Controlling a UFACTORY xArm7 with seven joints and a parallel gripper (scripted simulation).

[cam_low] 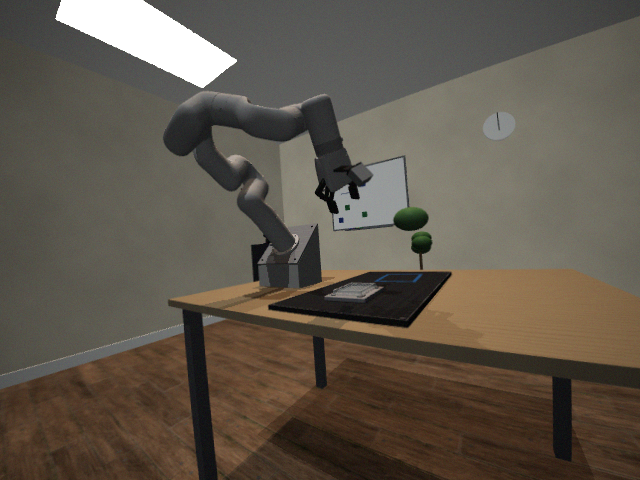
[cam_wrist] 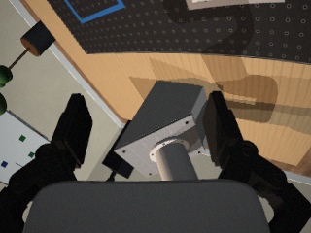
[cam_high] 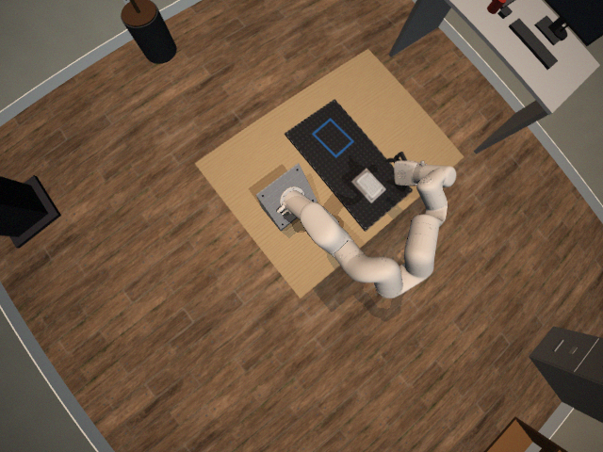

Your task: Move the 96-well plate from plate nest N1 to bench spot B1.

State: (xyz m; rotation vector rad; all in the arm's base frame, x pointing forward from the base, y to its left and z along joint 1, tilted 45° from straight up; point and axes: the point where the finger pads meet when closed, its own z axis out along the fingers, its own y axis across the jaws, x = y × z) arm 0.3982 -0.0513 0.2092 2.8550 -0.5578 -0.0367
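The white 96-well plate is 1 cm ahead of my hand, 1 cm to the left of it and 26 cm below it. Round my hand: grey plate nest N1: 1 cm ahead, 1 cm to the left, 27 cm below.
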